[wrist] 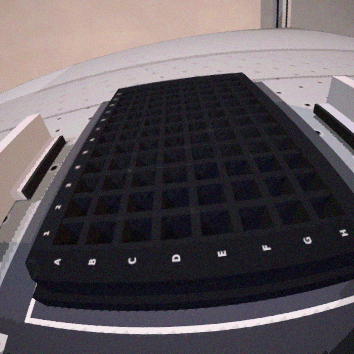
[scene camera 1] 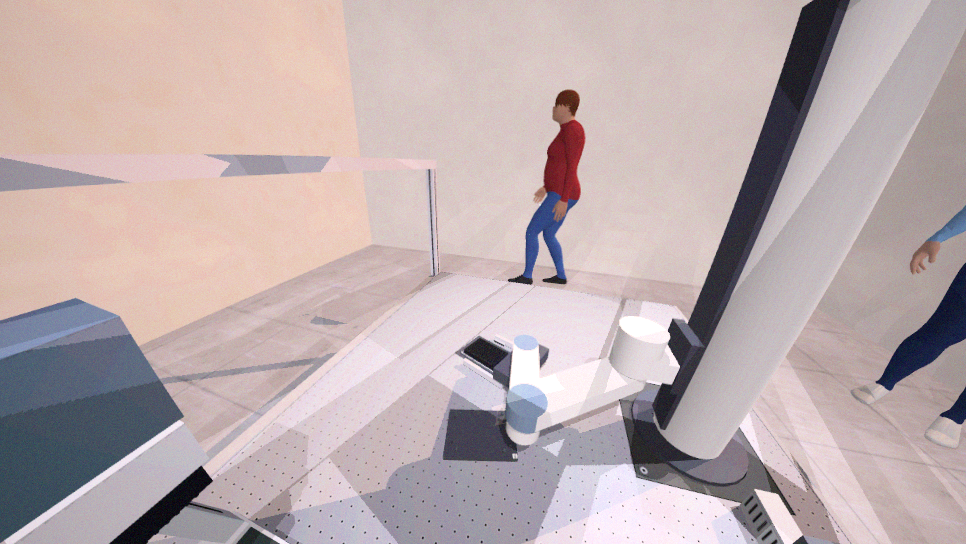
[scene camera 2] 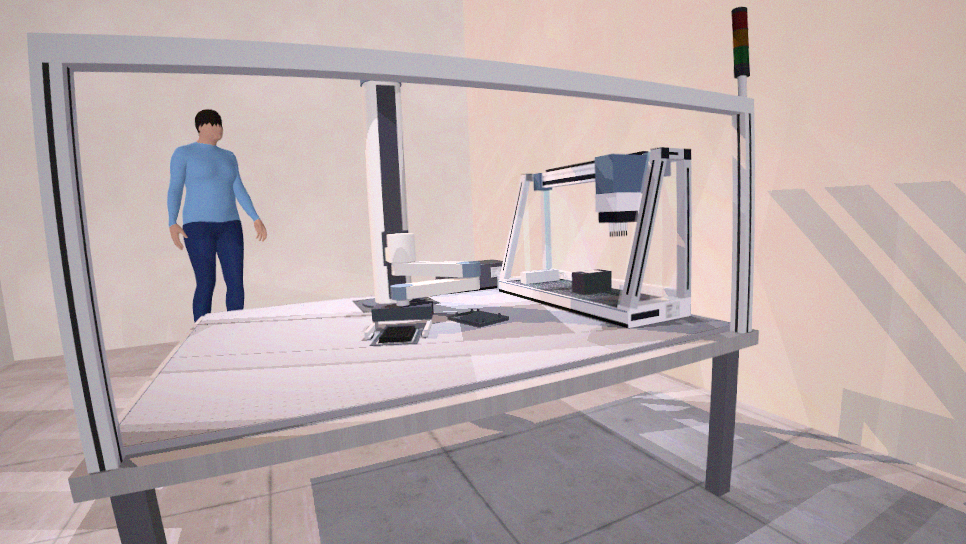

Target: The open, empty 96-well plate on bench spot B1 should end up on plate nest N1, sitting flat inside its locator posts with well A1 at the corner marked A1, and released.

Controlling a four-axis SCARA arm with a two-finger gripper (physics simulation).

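Places are measured from the arm's base along level axes (x ahead, y left, z up), in metres.
Where they show: gripper, fingertip midpoint: (wrist: 185, 103) (scene camera 1: 481, 348) (scene camera 2: 395, 334); arm's base, origin of the base link: (scene camera 1: 683, 434).
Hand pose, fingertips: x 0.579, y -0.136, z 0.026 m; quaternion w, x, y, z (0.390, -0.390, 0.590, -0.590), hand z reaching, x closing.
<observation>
Each offset is from my fingertips to the centre of the thing. "pt": to the spot under its first point.
The black 96-well plate {0.004 m down, 0.022 m back, 0.011 m left} (scene camera 1: 485, 352) (scene camera 2: 397, 334) (wrist: 185, 170) lies flat inside the white outline of the dark bench spot {pt 0.012 m down, 0.081 m back, 0.056 m left} (wrist: 125, 345). In the wrist view its wells are open and empty, with row letters A to H along the near edge and A1 at the near left corner. My gripper (scene camera 1: 489, 355) (scene camera 2: 397, 329) (wrist: 185, 103) is open, low over the plate, one finger beside each long side with a gap to both. Plate nest N1 {0.003 m down, 0.084 m back, 0.286 m left} (scene camera 1: 473, 437) (scene camera 2: 478, 317) is a dark square base with small posts, bearing no plate. The arm hides part of it in scene camera 1.
The arm's column (scene camera 1: 777, 270) (scene camera 2: 386, 182) stands behind the nest. A pipetting gantry (scene camera 2: 648, 223) holds a dark block {pt 0.077 m up, 0.014 m back, 0.683 m left} (scene camera 2: 591, 281) and a white block {pt 0.065 m up, 0.352 m back, 0.684 m left} (scene camera 2: 539, 275). A vented white box {pt 0.046 m up, 0.624 m back, 0.339 m left} (scene camera 1: 770, 518) is by the column. A frame (scene camera 2: 378, 59) spans the bench. Two people stand beyond.
</observation>
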